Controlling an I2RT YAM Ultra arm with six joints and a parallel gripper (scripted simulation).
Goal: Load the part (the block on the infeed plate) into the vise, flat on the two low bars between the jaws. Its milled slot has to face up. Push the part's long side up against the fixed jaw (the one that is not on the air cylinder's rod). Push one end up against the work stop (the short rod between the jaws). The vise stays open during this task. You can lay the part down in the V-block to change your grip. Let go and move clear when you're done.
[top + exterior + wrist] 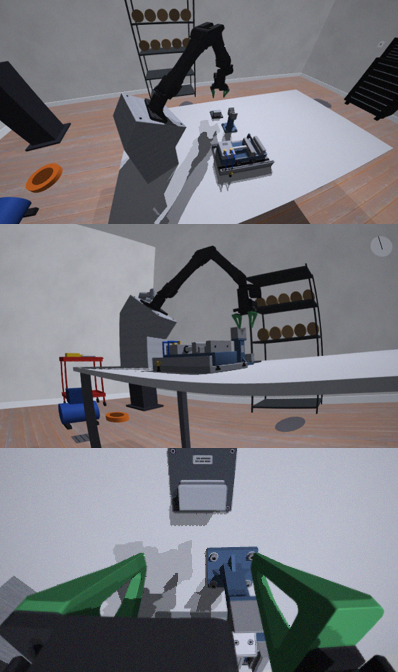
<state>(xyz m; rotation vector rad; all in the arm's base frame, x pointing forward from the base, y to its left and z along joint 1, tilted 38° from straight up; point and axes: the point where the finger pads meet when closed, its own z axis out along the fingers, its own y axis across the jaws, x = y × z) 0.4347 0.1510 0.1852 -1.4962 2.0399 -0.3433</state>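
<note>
The part lies 10 mm ahead of my hand, 10 mm to the left of it and 160 mm below it. The rest, counted from my hand: cylinder rod: 60 mm behind, 370 mm to the right, 100 mm below; then work stop: 30 mm ahead, 340 mm to the right, 90 mm below; then air cylinder: 140 mm behind, 350 mm to the right, 100 mm below.
</note>
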